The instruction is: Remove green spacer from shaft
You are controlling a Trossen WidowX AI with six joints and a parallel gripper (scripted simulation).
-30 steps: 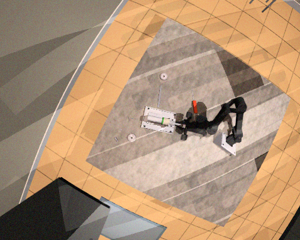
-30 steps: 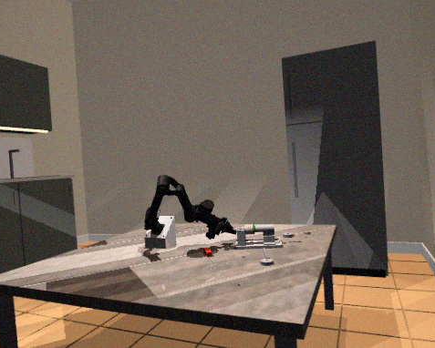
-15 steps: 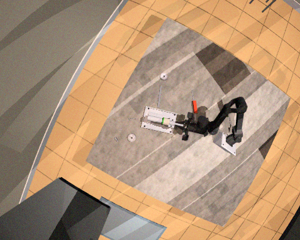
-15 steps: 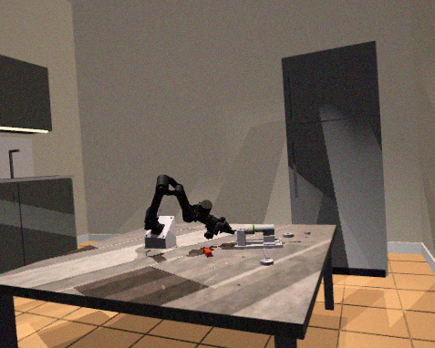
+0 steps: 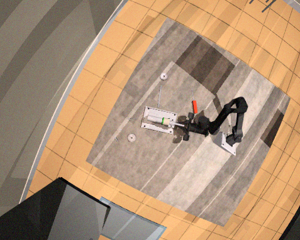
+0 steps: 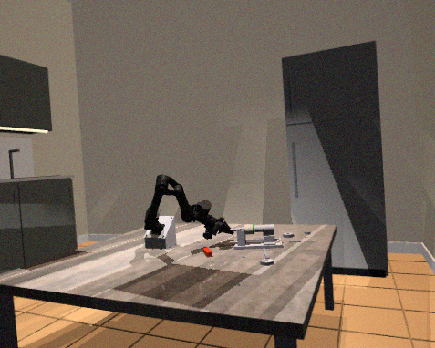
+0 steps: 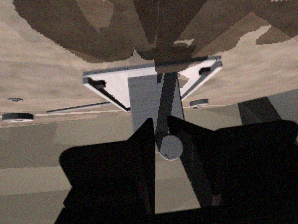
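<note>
My gripper tip is 40 mm short of the shaft, 20 mm to the right of it and 20 mm below it. The rest, counted from my gripper tip: thin rod: 210 mm ahead, 90 mm to the right, 60 mm below; then cream spacer: 70 mm ahead, 30 mm to the left, 20 mm above; then green spacer: 90 mm ahead, 40 mm to the left, 20 mm above.
</note>
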